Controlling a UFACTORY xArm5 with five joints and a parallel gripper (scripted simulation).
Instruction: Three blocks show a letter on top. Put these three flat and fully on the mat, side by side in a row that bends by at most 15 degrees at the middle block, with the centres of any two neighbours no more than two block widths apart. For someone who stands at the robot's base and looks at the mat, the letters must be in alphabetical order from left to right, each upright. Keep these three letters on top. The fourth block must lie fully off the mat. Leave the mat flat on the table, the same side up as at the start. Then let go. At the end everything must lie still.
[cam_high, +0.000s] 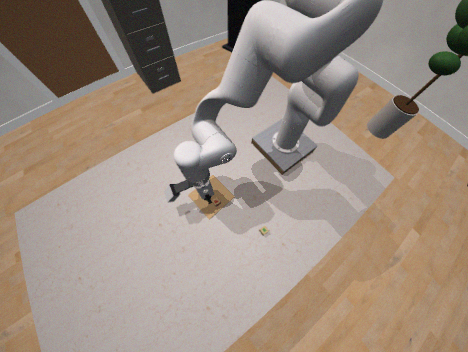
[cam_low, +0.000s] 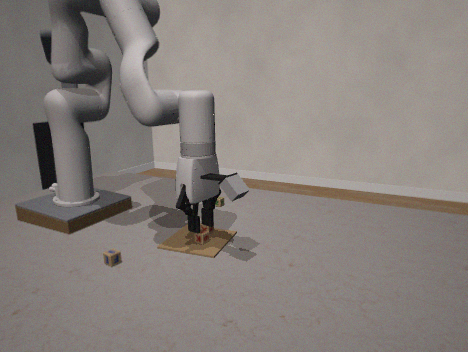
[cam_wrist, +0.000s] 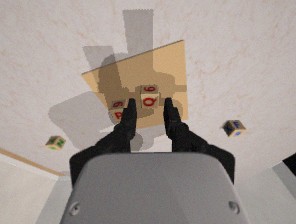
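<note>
My gripper is now 1 cm past the tan mat, 1 cm to the right of it and 5 cm above it. The rest, counted from my hand: blue-lettered block 14 cm behind, 14 cm to the right, 4 cm below.
</note>
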